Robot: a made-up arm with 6 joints.
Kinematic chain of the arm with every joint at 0, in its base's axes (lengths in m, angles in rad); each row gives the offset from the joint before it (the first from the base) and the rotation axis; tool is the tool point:
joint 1: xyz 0 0 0.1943 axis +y
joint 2: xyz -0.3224 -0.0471 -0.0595 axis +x
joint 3: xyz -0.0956 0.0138 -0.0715 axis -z
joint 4: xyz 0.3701 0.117 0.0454 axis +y
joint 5: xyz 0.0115 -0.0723 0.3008 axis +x
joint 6: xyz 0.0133 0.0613 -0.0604 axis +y
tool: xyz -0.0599 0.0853 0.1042
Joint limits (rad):
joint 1: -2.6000..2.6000
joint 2: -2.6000..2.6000
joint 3: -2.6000..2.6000
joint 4: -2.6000..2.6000
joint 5: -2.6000..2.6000
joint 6: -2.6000..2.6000
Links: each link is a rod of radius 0.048 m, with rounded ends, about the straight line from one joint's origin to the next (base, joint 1, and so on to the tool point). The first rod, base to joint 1, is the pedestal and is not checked.
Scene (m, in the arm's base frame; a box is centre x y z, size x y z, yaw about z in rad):
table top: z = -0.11
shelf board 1: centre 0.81 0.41 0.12 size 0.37 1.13 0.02 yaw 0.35
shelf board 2: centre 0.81 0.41 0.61 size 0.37 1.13 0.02 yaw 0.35
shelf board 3: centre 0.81 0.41 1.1 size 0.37 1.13 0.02 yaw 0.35
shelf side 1: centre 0.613 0.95 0.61 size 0.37 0.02 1 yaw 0.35
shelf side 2: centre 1.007 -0.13 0.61 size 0.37 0.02 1 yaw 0.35
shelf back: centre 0.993 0.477 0.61 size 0.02 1.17 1 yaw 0.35
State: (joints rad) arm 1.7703 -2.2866 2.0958 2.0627 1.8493 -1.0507
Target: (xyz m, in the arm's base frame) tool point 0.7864 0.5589 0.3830
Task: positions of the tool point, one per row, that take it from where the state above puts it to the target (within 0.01 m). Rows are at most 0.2 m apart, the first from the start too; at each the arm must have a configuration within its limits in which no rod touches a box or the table.
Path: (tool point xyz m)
1: 0.6428 0.2937 0.8465
2: 0.5559 0.2617 0.8456
3: 0.4739 0.2150 0.8359
4: 0.4943 0.3127 0.6839
5: 0.4669 0.3828 0.5271
6: 0.4002 0.4179 0.3830
7: 0.4718 0.4917 0.4033
8: 0.5608 0.5433 0.4185
9: 0.6678 0.5667 0.4163
10: 0.7864 0.5589 0.3830

